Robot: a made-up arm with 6 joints. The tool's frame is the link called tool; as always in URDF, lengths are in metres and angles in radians. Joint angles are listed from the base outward. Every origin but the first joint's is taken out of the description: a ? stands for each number. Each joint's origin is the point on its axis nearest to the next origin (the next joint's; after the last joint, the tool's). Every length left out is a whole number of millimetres.
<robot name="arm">
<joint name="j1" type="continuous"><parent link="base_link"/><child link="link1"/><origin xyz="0.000 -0.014 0.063"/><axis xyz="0 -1 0"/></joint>
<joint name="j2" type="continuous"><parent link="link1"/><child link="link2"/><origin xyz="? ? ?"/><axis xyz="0 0 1"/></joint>
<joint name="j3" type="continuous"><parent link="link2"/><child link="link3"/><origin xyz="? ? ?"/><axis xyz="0 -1 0"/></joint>
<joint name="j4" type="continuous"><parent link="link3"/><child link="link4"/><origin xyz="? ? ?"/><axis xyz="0 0 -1"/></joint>
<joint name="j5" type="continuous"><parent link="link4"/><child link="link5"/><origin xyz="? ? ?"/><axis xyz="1 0 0"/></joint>
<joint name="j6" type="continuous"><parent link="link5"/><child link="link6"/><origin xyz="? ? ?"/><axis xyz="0 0 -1"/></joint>
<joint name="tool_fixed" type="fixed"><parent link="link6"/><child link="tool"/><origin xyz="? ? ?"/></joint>
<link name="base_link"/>
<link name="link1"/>
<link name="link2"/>
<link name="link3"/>
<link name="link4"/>
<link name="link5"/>
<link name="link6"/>
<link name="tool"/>
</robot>
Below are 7 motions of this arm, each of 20 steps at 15 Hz.
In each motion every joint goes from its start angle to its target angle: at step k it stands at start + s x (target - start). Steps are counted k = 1, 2, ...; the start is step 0. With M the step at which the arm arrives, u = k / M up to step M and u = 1 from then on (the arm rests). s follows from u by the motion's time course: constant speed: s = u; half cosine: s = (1 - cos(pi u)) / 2; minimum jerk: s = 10 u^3 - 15 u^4 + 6 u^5.
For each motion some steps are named. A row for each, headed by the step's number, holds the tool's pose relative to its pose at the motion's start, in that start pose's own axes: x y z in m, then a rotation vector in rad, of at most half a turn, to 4 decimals.
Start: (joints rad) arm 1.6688 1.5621 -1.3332 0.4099 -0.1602 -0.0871
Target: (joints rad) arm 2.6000 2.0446 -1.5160 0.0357 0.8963 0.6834
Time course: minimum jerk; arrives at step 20
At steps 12, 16, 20:
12: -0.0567 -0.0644 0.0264 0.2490 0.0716 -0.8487
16: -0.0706 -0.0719 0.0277 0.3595 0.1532 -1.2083
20: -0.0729 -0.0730 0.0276 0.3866 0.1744 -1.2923

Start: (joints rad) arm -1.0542 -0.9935 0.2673 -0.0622 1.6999 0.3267
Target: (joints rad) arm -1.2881 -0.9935 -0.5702 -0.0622 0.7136 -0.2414
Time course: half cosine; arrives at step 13
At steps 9, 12, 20:
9: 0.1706 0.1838 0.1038 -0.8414 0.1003 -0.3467
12: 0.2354 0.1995 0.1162 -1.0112 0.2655 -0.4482
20: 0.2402 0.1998 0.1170 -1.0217 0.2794 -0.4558

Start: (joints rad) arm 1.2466 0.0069 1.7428 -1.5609 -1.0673 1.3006
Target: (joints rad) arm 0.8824 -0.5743 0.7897 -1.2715 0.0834 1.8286
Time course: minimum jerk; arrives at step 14
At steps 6, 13, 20:
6: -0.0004 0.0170 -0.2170 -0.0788 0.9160 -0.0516
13: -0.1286 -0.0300 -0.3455 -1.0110 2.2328 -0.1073
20: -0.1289 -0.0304 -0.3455 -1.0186 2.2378 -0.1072

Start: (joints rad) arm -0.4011 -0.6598 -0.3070 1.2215 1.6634 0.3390
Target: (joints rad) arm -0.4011 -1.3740 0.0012 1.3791 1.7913 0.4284
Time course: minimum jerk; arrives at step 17
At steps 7, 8, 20:
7: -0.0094 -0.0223 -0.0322 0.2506 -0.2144 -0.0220
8: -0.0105 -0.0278 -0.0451 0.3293 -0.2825 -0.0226
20: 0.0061 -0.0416 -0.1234 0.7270 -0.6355 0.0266

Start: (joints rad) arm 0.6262 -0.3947 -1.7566 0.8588 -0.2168 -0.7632
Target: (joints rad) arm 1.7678 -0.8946 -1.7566 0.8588 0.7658 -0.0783
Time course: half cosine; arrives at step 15
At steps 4, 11, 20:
4: -0.1033 -0.0491 -0.0109 0.2069 -0.2739 -0.0274
11: -0.2991 -0.1832 -0.2199 1.2668 -0.8747 0.2591
20: -0.3013 -0.1887 -0.2677 1.5214 -0.8553 0.4450

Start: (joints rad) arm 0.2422 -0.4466 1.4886 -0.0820 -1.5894 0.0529
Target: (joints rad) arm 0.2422 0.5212 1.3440 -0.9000 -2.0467 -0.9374
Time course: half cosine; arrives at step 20
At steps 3, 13, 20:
3: 0.0164 0.0174 -0.0225 0.0294 -0.0484 0.0548
13: 0.2046 0.3140 -0.1196 0.1767 -0.7010 0.4059
20: 0.2748 0.4249 -0.0685 0.1399 -0.9079 0.3795

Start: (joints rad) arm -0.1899 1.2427 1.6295 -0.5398 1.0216 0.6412
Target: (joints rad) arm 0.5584 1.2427 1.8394 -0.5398 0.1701 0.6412
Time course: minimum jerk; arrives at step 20
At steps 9, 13, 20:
9: 0.0718 -0.0331 0.1446 -0.3915 -0.1645 0.3210
13: 0.1383 -0.0347 0.2559 -0.6484 -0.3677 0.6404
20: 0.1823 -0.0290 0.3198 -0.7632 -0.5290 0.8606

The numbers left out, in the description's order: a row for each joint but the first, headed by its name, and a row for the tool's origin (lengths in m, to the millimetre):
j2: -0.044 0.000 -0.429
j3: 0.135 -0.012 0.000
j4: 0.116 0.000 0.338
j5: -0.257 -0.234 0.000
j6: 0.000 -0.025 0.053
tool: 0.069 -0.111 0.000

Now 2 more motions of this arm.
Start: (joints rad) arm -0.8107 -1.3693 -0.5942 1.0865 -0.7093 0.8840
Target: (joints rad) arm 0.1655 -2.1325 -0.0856 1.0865 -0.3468 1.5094
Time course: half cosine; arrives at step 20
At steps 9, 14, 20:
9: 0.0199 -0.0353 -0.1143 0.0257 0.6795 -0.1159
14: -0.0130 -0.0751 -0.1498 -0.2499 1.1934 -0.2508
20: -0.0244 -0.1047 -0.1373 -0.5066 1.3962 -0.3344

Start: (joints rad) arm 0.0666 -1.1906 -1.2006 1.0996 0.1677 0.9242
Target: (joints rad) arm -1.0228 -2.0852 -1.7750 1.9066 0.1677 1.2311
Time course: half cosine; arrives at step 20
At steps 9, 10, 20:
9: -0.0565 0.2655 0.0357 -0.2937 -0.0970 -1.0418
10: -0.0331 0.3254 0.0371 -0.3421 -0.1119 -1.2300
20: 0.3635 0.5574 0.0522 -0.6586 -0.1265 -2.3526

